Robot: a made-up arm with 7 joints.
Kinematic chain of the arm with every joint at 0, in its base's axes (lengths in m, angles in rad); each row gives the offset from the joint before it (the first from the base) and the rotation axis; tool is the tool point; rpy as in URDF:
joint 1: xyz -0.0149 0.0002 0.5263 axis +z
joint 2: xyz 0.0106 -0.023 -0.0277 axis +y
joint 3: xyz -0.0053 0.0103 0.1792 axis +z
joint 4: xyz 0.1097 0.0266 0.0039 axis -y
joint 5: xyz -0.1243 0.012 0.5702 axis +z
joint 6: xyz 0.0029 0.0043 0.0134 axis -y
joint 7: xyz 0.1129 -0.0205 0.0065 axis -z
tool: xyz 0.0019 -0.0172 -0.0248 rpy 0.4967 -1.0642 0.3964
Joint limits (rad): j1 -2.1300..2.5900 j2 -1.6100..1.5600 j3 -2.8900..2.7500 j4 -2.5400..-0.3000 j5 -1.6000..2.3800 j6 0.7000..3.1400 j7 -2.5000..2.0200
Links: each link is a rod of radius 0.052 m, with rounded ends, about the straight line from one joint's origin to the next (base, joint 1, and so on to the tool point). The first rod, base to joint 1, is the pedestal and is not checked.
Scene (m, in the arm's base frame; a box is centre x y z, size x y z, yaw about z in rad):
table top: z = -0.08
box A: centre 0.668 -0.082 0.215 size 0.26 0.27 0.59 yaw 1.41
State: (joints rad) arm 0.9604 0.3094 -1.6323 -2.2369 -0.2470 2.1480 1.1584
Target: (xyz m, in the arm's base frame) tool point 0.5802 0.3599 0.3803
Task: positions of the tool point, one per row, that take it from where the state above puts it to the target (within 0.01 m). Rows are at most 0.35 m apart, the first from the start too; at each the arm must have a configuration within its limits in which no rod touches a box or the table.
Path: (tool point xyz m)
1: 0.6236 -0.4291 0.4309
2: 0.6579 -0.3977 0.4784
3: 0.6746 -0.3845 0.5419
4: 0.6711 -0.3932 0.6114
5: 0.6468 -0.4249 0.6756
6: 0.6033 -0.4775 0.7230
7: 0.7207 -0.1533 0.7119
8: 0.7085 0.1566 0.5852
9: 0.5802 0.3599 0.3803

